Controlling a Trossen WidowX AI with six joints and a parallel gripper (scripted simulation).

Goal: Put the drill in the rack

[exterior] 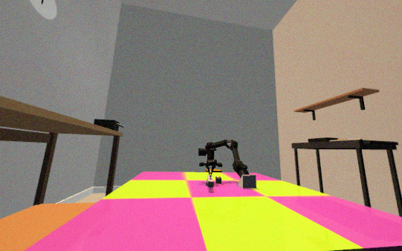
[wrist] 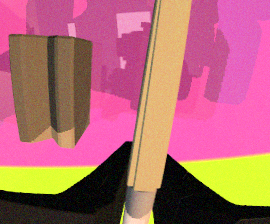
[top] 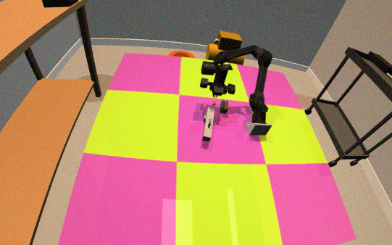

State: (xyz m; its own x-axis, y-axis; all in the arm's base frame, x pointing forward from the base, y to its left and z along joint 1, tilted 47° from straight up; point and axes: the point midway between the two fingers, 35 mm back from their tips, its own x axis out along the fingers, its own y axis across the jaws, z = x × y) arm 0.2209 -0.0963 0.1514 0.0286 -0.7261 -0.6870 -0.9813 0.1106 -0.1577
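The drill lies 1 cm ahead of my gripper tip, 4 cm to the left of it and 3 cm above it. Also, from my gripper tip: key 5 cm ahead, 21 cm to the left, 1 cm above; rack 6 cm behind, 4 cm to the left, 3 cm below.
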